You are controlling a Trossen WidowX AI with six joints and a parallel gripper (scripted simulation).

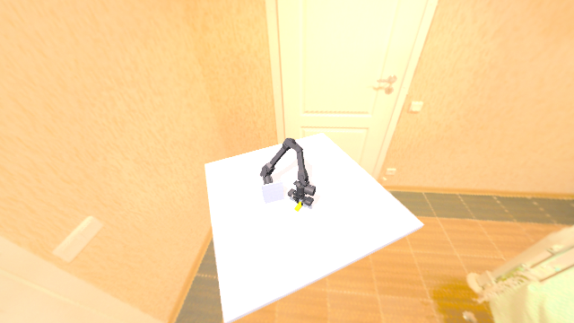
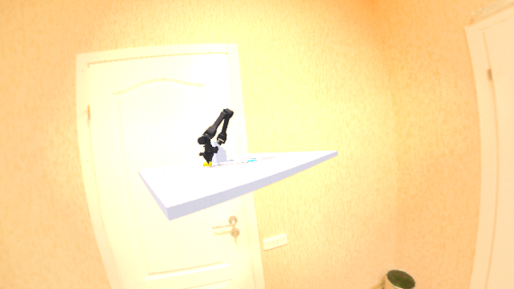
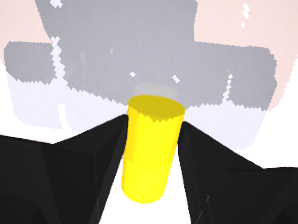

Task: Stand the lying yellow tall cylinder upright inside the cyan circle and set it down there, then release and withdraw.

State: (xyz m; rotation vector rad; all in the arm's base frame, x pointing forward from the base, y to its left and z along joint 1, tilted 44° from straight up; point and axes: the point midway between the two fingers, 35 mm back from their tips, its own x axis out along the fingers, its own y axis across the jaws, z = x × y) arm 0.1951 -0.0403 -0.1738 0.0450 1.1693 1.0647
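My gripper tip is 120 mm short of the cyan circle, 320 mm to the right of it and 20 mm above it. The rest, counted from my gripper tip: yellow cylinder 20 mm behind, 10 mm to the right.
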